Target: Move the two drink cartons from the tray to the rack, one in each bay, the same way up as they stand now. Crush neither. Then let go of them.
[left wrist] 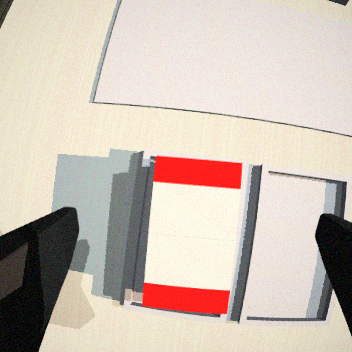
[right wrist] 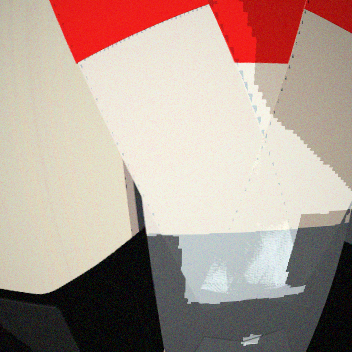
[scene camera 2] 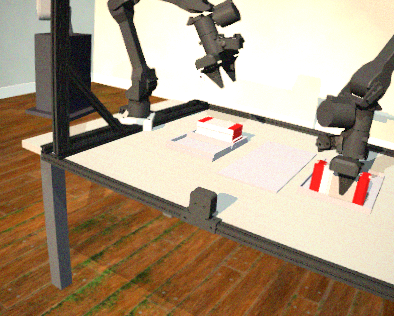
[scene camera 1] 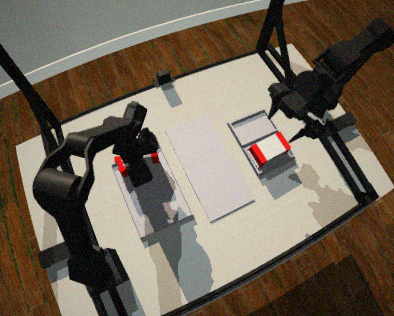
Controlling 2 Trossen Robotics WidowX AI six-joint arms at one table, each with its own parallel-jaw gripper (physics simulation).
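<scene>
One white drink carton with red ends lies flat in the near bay of the grey rack; the other bay is empty. My left gripper is open and empty, hanging high above the rack. The second carton is at the far end of the tray. My right gripper is shut on its middle from above; its red ends show on either side of the fingers.
A flat white mat lies between tray and rack. A small dark block sits on the table's edge rail. Black frame posts stand at the table corners.
</scene>
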